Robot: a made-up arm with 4 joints.
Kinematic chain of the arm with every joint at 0, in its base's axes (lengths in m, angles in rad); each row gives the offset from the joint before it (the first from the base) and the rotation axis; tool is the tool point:
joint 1: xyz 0 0 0.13 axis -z
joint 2: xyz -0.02 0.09 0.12 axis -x
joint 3: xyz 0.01 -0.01 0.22 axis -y
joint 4: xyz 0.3 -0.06 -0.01 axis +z
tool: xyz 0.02 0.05 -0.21
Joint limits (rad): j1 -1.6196..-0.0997 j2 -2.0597..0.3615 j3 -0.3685..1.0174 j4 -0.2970..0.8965
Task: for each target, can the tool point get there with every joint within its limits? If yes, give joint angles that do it. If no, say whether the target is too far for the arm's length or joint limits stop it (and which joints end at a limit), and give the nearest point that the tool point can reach.
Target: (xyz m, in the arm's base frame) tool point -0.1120 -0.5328 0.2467
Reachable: no: joint limits stop it (at a limit: joint 1, joint 3, joint 4) | nearest point 0.3439 -0.2146 0.2482 | short by 0.556 m
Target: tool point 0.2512 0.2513 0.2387
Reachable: yes | joints -0.9783 -1.5344 0.4763 0.5642
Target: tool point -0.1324 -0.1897 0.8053
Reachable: no: joint limits stop it (at a limit: joint 1, joint 3, joint 4) | nearest point 0.3248 -0.0235 0.5547 | short by 0.547 m
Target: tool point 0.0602 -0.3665 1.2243
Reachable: no: too far | nearest point 0.3584 -0.0409 0.6020 | short by 0.763 m
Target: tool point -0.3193 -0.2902 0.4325
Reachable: no: joint limits stop it (at a limit: joint 1, joint 2, joint 3, joint 4) | nearest point -0.1827 0.1571 0.2689 | short by 0.495 m
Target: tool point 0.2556 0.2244 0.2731
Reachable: yes | joints -0.7431 -1.1770 0.3035 0.4203
